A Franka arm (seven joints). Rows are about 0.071 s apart.
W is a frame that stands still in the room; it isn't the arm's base.
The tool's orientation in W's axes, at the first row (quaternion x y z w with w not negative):
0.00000, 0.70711, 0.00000, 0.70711
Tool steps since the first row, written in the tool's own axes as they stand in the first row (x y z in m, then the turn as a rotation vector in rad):
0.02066, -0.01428, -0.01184, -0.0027, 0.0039, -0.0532
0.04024, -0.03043, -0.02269, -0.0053, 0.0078, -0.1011
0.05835, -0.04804, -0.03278, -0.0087, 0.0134, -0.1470
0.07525, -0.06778, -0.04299, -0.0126, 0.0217, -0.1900
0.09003, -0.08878, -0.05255, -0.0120, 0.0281, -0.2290
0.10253, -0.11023, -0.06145, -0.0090, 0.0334, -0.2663
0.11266, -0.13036, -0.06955, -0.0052, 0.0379, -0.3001
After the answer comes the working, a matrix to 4 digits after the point.
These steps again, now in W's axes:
-0.01184, -0.01428, -0.02066, -0.0532, 0.0039, 0.0027
-0.02269, -0.03043, -0.04024, -0.1011, 0.0078, 0.0053
-0.03278, -0.04804, -0.05835, -0.1470, 0.0134, 0.0087
-0.04299, -0.06778, -0.07525, -0.1900, 0.0217, 0.0126
-0.05255, -0.08878, -0.09003, -0.2290, 0.0281, 0.0120
-0.06145, -0.11023, -0.10253, -0.2663, 0.0334, 0.0090
-0.06955, -0.13036, -0.11266, -0.3001, 0.0379, 0.0052

The tool's axes in the first row as the columns of a matrix, in W's axes (rounded; the answer above uses it unrounded):
0.0000, 0.0000, 1.0000
0.0000, 1.0000, 0.0000
-1.0000, 0.0000, 0.0000

